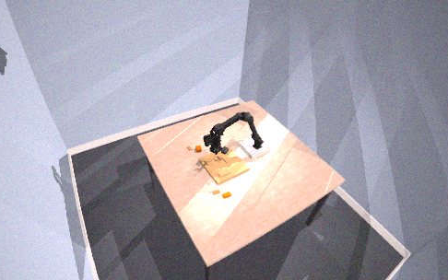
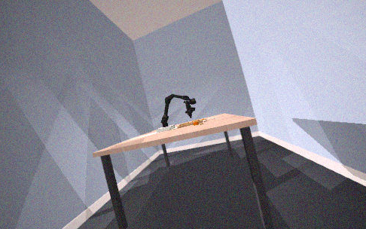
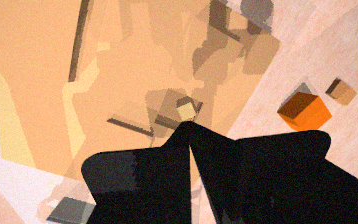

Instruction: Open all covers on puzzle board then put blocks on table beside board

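Right now my gripper tip is 80 mm to the right of the tan puzzle board, 60 mm above it and 20 mm past it. Round my gripper tip: orange bit 300 mm to the left, 170 mm ahead, 70 mm below.
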